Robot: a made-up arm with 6 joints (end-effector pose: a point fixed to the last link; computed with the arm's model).
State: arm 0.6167 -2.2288 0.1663 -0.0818 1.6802 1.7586
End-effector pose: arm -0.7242 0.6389 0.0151 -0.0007 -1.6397 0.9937
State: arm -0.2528 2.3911 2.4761 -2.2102 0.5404 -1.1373
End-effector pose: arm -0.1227 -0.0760 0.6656 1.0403 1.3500 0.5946
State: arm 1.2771 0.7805 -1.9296 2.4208 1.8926 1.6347
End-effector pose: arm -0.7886 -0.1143 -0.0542 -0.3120 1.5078 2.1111
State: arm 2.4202 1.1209 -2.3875 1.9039 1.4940 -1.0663
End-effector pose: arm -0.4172 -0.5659 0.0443 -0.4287 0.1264 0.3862
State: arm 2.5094 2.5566 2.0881 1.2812 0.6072 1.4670
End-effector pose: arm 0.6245 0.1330 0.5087 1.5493 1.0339 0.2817
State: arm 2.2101 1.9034 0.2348 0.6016 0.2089 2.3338
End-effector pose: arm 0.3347 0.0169 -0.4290 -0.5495 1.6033 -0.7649
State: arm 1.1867 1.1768 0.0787 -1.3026 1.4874 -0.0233
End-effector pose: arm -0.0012 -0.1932 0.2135 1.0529 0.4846 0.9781
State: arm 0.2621 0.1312 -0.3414 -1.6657 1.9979 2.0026
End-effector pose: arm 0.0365 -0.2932 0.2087 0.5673 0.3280 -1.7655
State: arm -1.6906 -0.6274 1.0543 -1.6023 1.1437 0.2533
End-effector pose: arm 0.6368 0.0073 0.2778 -1.2308 1.6316 -1.7419
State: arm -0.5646 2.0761 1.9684 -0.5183 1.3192 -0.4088
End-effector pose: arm -0.2401 0.1088 0.5011 -0.2846 -0.7560 -0.1904
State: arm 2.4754 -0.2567 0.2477 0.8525 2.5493 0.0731
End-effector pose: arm -0.0715 -0.3810 0.5208 -2.4924 0.6706 0.0746
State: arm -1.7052 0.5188 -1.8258 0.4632 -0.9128 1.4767
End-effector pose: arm 0.3444 -0.0875 -0.3964 2.5257 -0.0462 -1.0700
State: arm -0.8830 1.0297 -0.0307 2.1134 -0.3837 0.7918
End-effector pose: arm -0.4739 0.2111 0.2171 0.8862 -1.9960 -2.0038
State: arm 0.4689 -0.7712 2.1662 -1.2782 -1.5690 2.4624
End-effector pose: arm -0.5972 0.8037 0.1147 0.2463 0.2866 1.1654
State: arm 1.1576 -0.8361 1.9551 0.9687 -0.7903 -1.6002
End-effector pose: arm -1.0353 -0.1433 -0.2096 2.9190 -0.6084 -0.5689
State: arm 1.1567 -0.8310 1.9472 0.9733 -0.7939 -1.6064
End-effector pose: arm -1.0407 -0.1409 -0.2010 2.9143 -0.6161 -0.5878
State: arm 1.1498 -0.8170 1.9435 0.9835 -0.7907 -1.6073
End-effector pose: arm -1.0465 -0.1336 -0.1858 2.8995 -0.6183 -0.6160
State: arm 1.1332 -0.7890 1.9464 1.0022 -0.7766 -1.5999
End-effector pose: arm -1.0525 -0.1181 -0.1605 2.8693 -0.6117 -0.6588
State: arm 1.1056 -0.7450 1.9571 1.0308 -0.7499 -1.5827
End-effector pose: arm -1.0568 -0.0932 -0.1237 2.8223 -0.5927 -0.7189
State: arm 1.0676 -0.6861 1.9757 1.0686 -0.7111 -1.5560
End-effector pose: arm -1.0569 -0.0592 -0.0771 2.7607 -0.5597 -0.7956
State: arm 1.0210 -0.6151 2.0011 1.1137 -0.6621 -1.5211
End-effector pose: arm -1.0501 -0.0176 -0.0237 2.6886 -0.5125 -0.8871
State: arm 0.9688 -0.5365 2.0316 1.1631 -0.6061 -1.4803
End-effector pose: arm -1.0348 0.0287 0.0319 2.6114 -0.4527 -0.9888
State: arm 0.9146 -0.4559 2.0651 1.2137 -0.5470 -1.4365
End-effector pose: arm -1.0115 0.0759 0.0850 2.5343 -0.3840 -1.0936
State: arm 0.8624 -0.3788 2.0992 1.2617 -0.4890 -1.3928
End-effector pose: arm -0.9826 0.1201 0.1313 2.4624 -0.3118 -1.1939
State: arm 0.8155 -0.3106 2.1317 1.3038 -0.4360 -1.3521
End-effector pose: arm -0.9522 0.1585 0.1682 2.3997 -0.2430 -1.2821
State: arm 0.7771 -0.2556 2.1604 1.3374 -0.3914 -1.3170
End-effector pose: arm -0.9245 0.1889 0.1945 2.3491 -0.1838 -1.3523
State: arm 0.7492 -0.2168 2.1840 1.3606 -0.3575 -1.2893
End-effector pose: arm -0.9029 0.2106 0.2102 2.3127 -0.1395 -1.4006
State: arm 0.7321 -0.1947 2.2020 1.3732 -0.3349 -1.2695
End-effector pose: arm -0.8891 0.2241 0.2165 2.2907 -0.1125 -1.4265
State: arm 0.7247 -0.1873 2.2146 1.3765 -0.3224 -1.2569
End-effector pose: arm -0.8827 0.2302 0.2153 2.2813 -0.1009 -1.4328
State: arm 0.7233 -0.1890 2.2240 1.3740 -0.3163 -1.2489
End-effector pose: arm -0.8810 0.2320 0.2094 2.2797 -0.0993 -1.4266
